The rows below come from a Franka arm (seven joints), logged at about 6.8 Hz.
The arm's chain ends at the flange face. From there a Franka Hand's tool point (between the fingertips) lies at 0.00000 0.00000 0.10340 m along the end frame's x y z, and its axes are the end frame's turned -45 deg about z.
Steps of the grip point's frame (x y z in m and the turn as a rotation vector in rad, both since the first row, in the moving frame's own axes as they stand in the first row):
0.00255, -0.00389, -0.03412, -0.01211, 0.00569, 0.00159
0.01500, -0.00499, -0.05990, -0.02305, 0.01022, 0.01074
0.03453, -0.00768, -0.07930, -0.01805, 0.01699, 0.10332
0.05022, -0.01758, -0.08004, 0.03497, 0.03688, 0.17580
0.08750, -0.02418, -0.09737, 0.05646, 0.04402, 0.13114
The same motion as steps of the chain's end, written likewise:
-0.00225, -0.00502, -0.03411, -0.00454, 0.01259, 0.00159
0.00465, -0.01509, -0.05987, -0.00907, 0.02353, 0.01074
0.01643, -0.03006, -0.07927, -0.00075, 0.02478, 0.10332
0.02248, -0.04273, -0.07991, 0.05081, 0.00135, 0.17580
0.04520, -0.07159, -0.09711, 0.07105, -0.00880, 0.13114

